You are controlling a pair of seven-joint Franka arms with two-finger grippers.
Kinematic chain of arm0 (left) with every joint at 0, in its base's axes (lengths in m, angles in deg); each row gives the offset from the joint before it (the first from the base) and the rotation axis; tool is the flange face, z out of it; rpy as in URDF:
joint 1: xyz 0 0 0.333 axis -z
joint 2: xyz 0 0 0 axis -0.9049 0.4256 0
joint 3: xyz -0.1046 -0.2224 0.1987 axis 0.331 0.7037 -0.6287
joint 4: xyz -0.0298 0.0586 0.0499 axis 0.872 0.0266 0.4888
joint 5: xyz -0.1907 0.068 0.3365 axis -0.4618 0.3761 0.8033
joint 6: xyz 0 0 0 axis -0.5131 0.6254 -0.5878
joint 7: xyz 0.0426 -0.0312 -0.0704 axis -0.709 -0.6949 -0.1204
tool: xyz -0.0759 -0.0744 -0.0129 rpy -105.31 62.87 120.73
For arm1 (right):
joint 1: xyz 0 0 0.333 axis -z
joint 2: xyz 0 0 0 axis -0.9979 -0.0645 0
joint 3: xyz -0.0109 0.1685 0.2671 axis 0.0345 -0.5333 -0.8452
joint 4: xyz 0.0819 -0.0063 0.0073 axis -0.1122 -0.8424 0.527
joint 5: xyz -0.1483 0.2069 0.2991 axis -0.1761 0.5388 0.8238
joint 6: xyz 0 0 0 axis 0.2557 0.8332 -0.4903
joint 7: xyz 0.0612 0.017 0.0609 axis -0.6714 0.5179 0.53
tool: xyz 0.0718 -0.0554 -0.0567 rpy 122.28 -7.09 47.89
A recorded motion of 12 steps. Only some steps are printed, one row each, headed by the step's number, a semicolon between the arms.
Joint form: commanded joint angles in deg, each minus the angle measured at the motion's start. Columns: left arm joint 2, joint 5, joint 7, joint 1, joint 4, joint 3, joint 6; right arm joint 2, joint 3, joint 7, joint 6, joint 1, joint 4, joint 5.
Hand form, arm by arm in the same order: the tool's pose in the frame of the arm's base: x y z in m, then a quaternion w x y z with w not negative. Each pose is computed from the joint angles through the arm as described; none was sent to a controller.
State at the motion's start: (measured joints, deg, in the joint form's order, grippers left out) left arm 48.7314 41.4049 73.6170 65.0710 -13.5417 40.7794 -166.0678; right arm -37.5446 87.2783 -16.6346 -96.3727 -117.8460 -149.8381 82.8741
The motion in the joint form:
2: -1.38 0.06 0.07 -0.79 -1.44 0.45 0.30; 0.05 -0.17 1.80 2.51 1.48 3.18 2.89
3: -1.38 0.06 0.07 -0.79 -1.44 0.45 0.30; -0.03 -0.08 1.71 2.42 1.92 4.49 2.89
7: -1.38 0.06 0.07 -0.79 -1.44 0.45 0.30; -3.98 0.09 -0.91 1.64 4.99 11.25 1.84
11: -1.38 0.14 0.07 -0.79 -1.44 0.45 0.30; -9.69 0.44 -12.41 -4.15 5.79 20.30 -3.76
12: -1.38 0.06 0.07 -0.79 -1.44 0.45 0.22; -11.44 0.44 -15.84 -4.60 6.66 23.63 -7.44
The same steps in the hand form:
2: 0.5072 -0.0221 0.7055 0.02155 0.99295 -0.11648 -0.00357; 0.4278 0.2181 0.2672 0.44014 -0.89379 0.03802 0.07727
3: 0.5072 -0.0221 0.7055 0.02155 0.99295 -0.11648 -0.00357; 0.4376 0.2173 0.2750 0.44404 -0.89273 0.03832 0.06632
7: 0.5072 -0.0221 0.7055 0.02155 0.99295 -0.11648 -0.00357; 0.4860 0.2036 0.2852 0.44160 -0.89384 0.06750 0.03858
11: 0.5072 -0.0219 0.7055 0.02087 0.99298 -0.11634 -0.00363; 0.5428 0.1982 0.2944 0.39453 -0.90876 0.13539 0.01340
12: 0.5074 -0.0221 0.7057 0.02150 0.99296 -0.11647 -0.00288; 0.5622 0.1946 0.3006 0.37795 -0.91488 0.14175 0.00696

